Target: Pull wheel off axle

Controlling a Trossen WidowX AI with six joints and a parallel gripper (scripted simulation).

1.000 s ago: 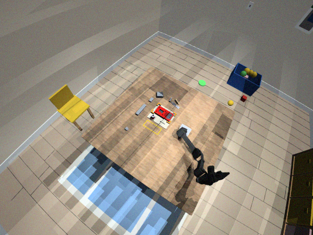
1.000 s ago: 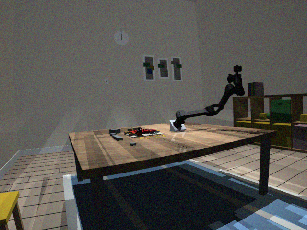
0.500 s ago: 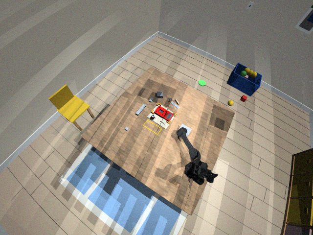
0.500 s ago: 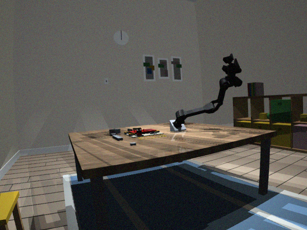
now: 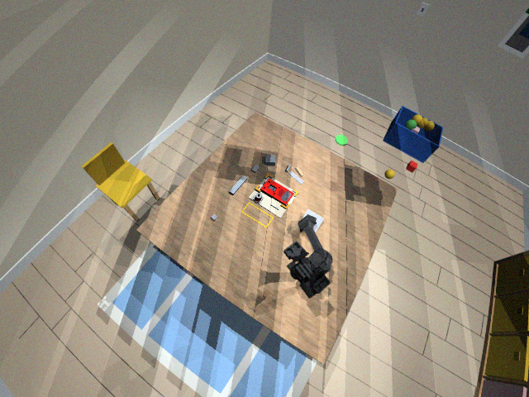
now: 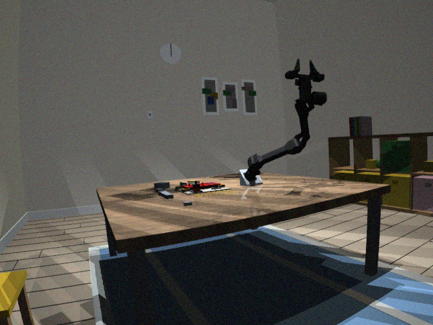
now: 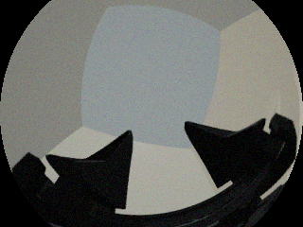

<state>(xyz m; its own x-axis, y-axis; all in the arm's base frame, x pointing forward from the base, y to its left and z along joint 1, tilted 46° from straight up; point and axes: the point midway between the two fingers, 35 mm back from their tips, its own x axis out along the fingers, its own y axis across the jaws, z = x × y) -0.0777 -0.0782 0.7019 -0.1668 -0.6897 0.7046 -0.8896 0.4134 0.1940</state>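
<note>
Now: gripper tip 39 cm short of the dark grey wheel, 45 cm to the left of it and 60 cm above it. From my gripper tip the other things lie so: upright axle (39 cm ahead, 45 cm to the right, 60 cm below).
</note>
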